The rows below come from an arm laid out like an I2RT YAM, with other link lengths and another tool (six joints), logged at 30 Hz.
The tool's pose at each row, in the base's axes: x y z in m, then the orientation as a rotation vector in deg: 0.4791, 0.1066, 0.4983, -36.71, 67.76, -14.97; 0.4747, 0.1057, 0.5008, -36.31, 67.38, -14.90; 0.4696, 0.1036, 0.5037, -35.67, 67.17, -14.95; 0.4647, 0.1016, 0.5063, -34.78, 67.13, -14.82; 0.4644, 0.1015, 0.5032, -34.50, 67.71, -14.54; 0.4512, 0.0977, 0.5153, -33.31, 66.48, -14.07; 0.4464, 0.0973, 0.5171, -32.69, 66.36, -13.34; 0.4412, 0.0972, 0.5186, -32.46, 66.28, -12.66; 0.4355, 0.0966, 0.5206, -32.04, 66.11, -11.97; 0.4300, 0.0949, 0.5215, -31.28, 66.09, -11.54; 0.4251, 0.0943, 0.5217, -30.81, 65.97, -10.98; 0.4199, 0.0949, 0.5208, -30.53, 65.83, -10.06; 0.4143, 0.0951, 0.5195, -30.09, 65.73, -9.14; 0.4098, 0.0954, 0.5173, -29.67, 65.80, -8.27; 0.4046, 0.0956, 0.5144, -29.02, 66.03, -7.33
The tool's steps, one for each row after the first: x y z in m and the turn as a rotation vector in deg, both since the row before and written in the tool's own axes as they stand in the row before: -0.0031, -0.0016, -0.0038, 0.36, -0.38, 0.18; -0.0031, -0.0027, -0.0047, 0.57, -0.18, 0.25; -0.0029, -0.0025, -0.0045, 0.64, -0.08, 0.56; 0.0024, 0.0017, -0.0011, -0.04, 0.46, 0.48; -0.0126, -0.0083, -0.0103, 0.97, -1.29, 0.71; -0.0031, -0.0008, -0.0040, 0.16, -0.32, 0.84; -0.0032, -0.0003, -0.0043, -0.13, -0.27, 0.61; -0.0036, -0.0009, -0.0048, 0.03, -0.36, 0.70; -0.0022, -0.0012, -0.0053, 0.40, -0.14, 0.71; -0.0019, 0.0000, -0.0046, 0.12, -0.27, 0.64; -0.0016, 0.0016, -0.0048, -0.20, -0.38, 0.81; -0.0013, 0.0016, -0.0054, -0.08, -0.34, 0.90; -0.0002, 0.0019, -0.0046, -0.10, -0.17, 0.89; 0.0002, 0.0023, -0.0055, 0.02, -0.03, 1.09
